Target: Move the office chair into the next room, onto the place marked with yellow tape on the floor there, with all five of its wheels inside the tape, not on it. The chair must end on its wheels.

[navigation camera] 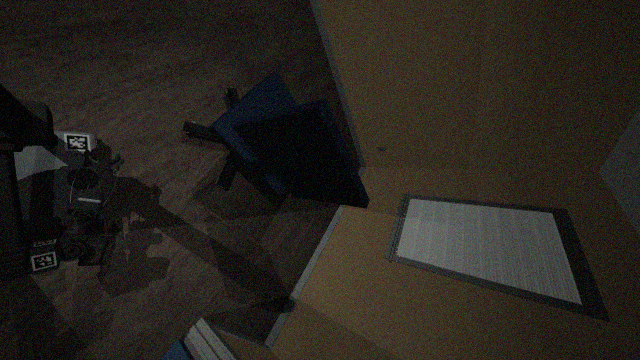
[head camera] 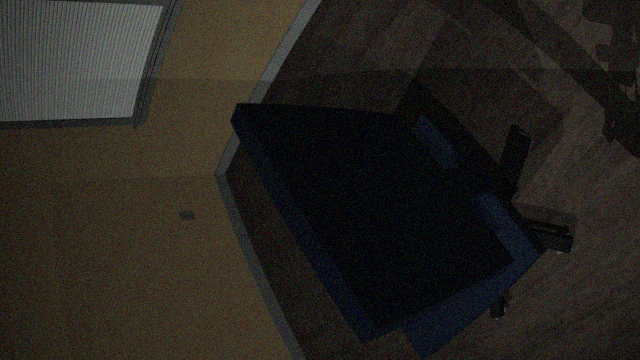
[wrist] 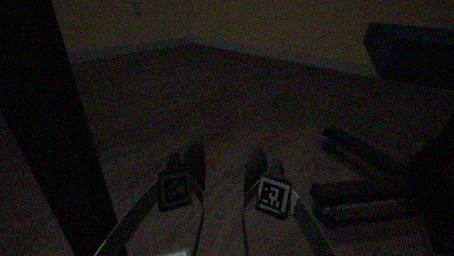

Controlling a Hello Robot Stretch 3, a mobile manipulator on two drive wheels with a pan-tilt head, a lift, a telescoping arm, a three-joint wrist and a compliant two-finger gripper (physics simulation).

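Seen in the pictures: gripper, fingertip midpoint: (navigation camera: 107, 151); robot's base, link origin: (navigation camera: 82, 176).
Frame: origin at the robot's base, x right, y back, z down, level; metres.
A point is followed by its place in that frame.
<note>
The office chair (head camera: 310, 235) @[x -0.085, y -0.484, z -0.980 m] (navigation camera: 295, 150) @[x -0.101, y -0.455, z -0.818 m] is dark blue and black and stands by the corner of two walls. Several of its dark base legs show beyond the seat, with some wheels hidden or too dark to tell. It appears upright. In the wrist view, two base legs (wrist: 365, 197) lie to the right of the fingers, and a blue part of the chair (wrist: 410, 55) shows at the upper right. My gripper (wrist: 225, 160) @[x -0.094, y -0.061, z -0.385 m] is open, with bare floor visible between its fingertips, and is apart from the chair. The yellow tape does not show in these views.
Yellow-brown walls (head camera: 100, 280) @[x -0.601, y -2.402, z -1.140 m] (navigation camera: 450, 100) @[x -0.718, y -2.308, z -1.205 m] with a grey skirting meet behind the chair. A white blind in a dark frame (head camera: 75, 60) @[x 0.603, y -2.071, z -1.274 m] (navigation camera: 490, 250) @[x 0.652, y -2.009, z -1.566 m] is on one wall. A white door frame (navigation camera: 207, 340) @[x 0.962, y -0.377, z -0.177 m] and a blue door edge (navigation camera: 175, 351) @[x 0.999, y -0.247, z -0.070 m] show at the bottom of the navigation view.
</note>
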